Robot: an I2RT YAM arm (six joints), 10 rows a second.
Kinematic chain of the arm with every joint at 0, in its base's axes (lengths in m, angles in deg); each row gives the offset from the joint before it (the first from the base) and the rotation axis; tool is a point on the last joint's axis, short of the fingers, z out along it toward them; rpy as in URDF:
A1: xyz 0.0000 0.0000 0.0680 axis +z
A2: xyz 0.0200 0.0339 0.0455 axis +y
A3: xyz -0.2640 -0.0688 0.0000 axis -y
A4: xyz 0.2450 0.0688 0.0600 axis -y
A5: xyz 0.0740 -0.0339 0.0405 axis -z
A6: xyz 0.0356 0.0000 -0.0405 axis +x
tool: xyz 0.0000 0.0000 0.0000 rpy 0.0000 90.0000 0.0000
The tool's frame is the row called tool.
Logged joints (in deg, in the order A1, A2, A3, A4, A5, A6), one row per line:
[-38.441 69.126 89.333 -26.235 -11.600 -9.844]
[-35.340 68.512 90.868 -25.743 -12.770 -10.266]
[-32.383 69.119 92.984 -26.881 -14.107 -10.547]
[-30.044 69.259 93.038 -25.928 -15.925 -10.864]
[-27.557 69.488 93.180 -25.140 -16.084 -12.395]
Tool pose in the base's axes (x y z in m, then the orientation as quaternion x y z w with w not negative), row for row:
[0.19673 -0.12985 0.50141 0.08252 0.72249 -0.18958 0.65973]
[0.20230 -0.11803 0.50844 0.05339 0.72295 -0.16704 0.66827]
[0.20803 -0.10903 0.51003 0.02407 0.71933 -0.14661 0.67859]
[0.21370 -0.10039 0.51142 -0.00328 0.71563 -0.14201 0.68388]
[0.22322 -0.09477 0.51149 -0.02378 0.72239 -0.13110 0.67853]
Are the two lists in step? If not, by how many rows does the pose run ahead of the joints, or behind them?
The pose runs 1 row ahead of the joints: the pose in row i belongs to the joints in row i + 1.
